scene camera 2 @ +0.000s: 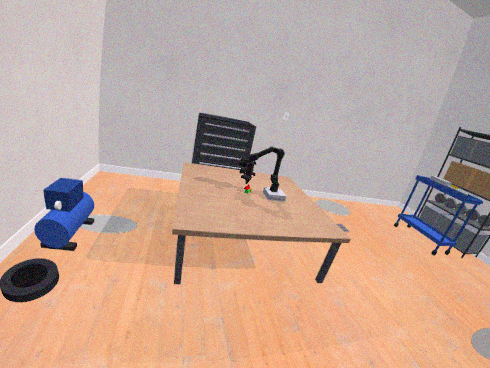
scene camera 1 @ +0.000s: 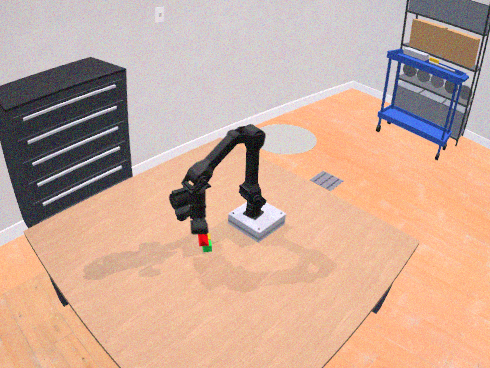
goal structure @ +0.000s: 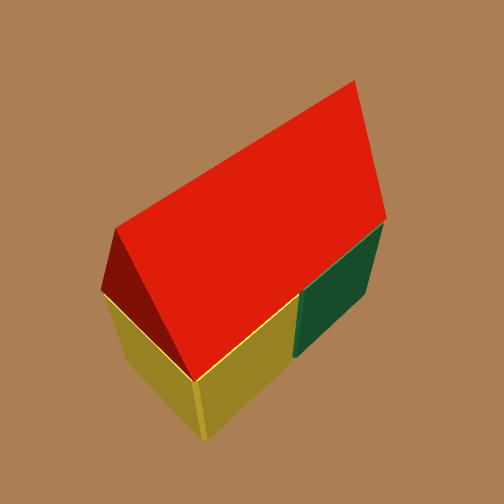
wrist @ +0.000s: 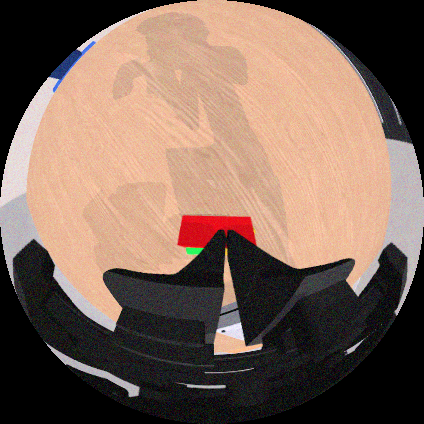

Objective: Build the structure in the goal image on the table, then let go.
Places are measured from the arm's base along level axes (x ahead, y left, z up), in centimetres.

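Pixels of known places: gripper, fingertip midpoint: [scene camera 2: 246, 184] [wrist: 224, 234]; arm's base, link origin: [scene camera 2: 273, 190] [scene camera 1: 253, 213].
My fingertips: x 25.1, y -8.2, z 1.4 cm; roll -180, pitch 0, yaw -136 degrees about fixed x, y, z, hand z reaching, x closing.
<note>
Ahead of a thing's pixels: the offset from my fingertips to its top centre. Level surfaces: height alone.
A red block {dy +1.9, dx -1.3, dz -0.7 cm} [scene camera 1: 203, 240] [scene camera 2: 247, 188] [wrist: 215, 222] lies on top of a green block {dy +3.6, dx -0.7, dz -3.6 cm} [scene camera 1: 207, 248] [scene camera 2: 247, 192] [wrist: 193, 251] and a yellow block {dy +0.8, dx -3.7, dz -3.6 cm} [scene camera 1: 209, 237]. The green block stands on the table {dz -6.9 cm} [scene camera 1: 225, 320] [scene camera 2: 210, 215] [wrist: 320, 150]. Thin slivers of yellow show beside the red block in the wrist view, and most of the yellow block is hidden. My gripper [scene camera 1: 201, 233] [scene camera 2: 247, 182] [wrist: 224, 234] is shut with nothing between its fingers. Its fingertips are close above the red block and cover part of it in the wrist view; whether they touch it I cannot tell.
My arm's white base plate [scene camera 1: 240, 223] [scene camera 2: 275, 197] is bolted near the blocks, to their right in the scene views. A black drawer cabinet [scene camera 1: 75, 145] [scene camera 2: 225, 142] stands behind the table. A blue cart [scene camera 1: 412, 125] [scene camera 2: 425, 232] stands on the floor at the right.
</note>
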